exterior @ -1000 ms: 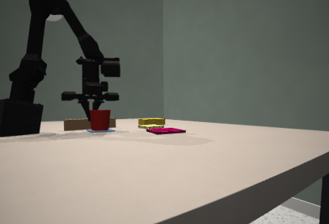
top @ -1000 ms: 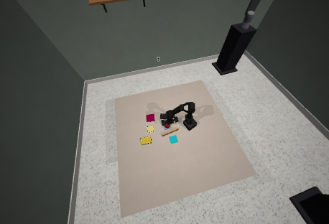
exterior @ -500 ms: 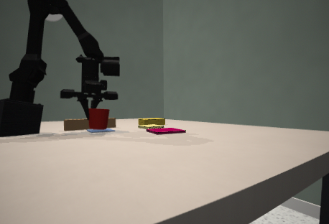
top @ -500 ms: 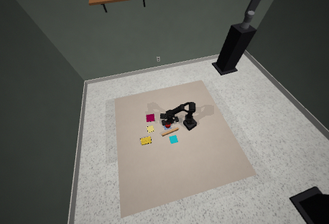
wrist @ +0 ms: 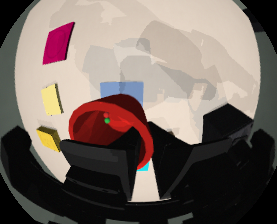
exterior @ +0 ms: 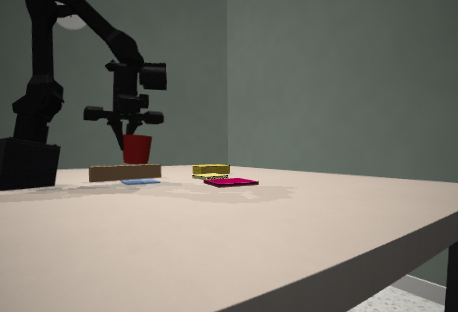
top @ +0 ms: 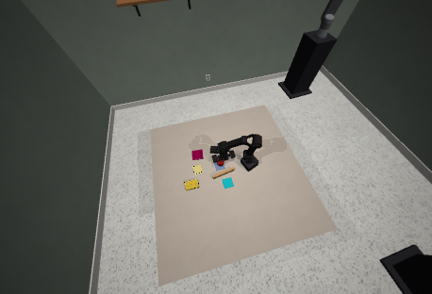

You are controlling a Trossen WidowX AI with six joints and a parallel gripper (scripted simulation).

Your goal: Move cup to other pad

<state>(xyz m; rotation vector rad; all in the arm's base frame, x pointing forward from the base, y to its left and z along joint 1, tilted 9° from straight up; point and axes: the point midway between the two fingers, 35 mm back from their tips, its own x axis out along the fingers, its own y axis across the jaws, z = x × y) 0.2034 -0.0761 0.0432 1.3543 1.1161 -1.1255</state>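
The red cup lies 30 mm ahead of my hand and 50 mm below it. Also, from my hand: wooden bar: 30 mm ahead, 90 mm to the left, 110 mm below; then green marble: 50 mm ahead, 60 mm below.
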